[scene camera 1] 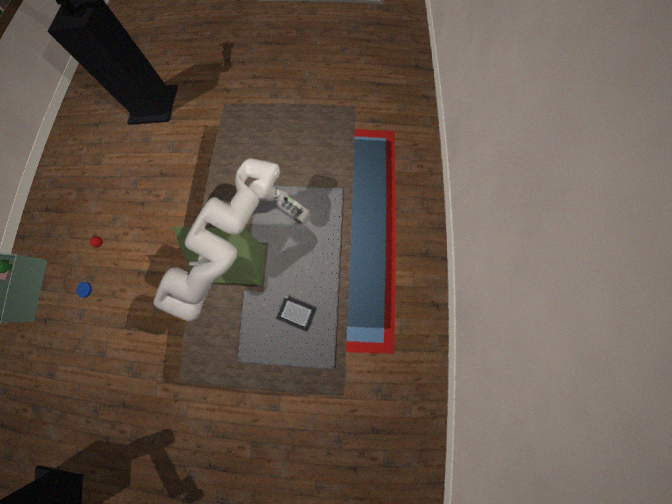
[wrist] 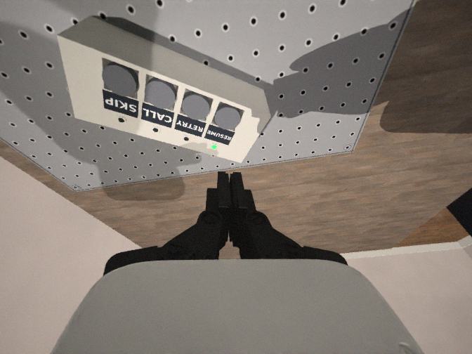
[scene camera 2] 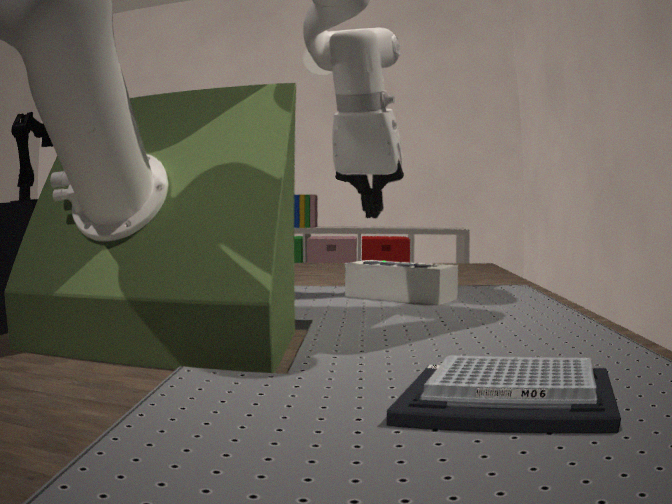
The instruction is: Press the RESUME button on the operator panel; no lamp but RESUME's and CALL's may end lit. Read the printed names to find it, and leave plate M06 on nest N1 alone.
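Note:
The cream operator panel (scene camera 1: 303, 217) (scene camera 2: 400, 284) (wrist: 90, 102) carries four round grey buttons, named SKIP, CALL, RETRY and RESUME in the wrist view. The RESUME button (wrist: 227, 117) is at the panel's right end there. RESUME's lamp (wrist: 214, 147) is lit green; the lamps of SKIP (wrist: 121, 120), CALL (wrist: 155, 130) and RETRY (wrist: 186, 139) are dark. My gripper (scene camera 2: 372, 214) (wrist: 227, 188) is shut and empty, in the air above the panel, clear of the buttons. Plate M06 (scene camera 1: 297, 313) (scene camera 2: 510, 374) sits in the dark nest N1 (scene camera 1: 280, 317) (scene camera 2: 504, 422).
A green sloped mount (scene camera 1: 246, 260) (scene camera 2: 217, 260) carries the arm's base beside the grey perforated board (scene camera 1: 293, 347) (scene camera 2: 325, 444) (wrist: 310, 30). The board lies on a wooden table (scene camera 1: 287, 130) (wrist: 320, 200). A blue and red trough-like thing (scene camera 1: 369, 233) lies along the table's side in scene camera 1.

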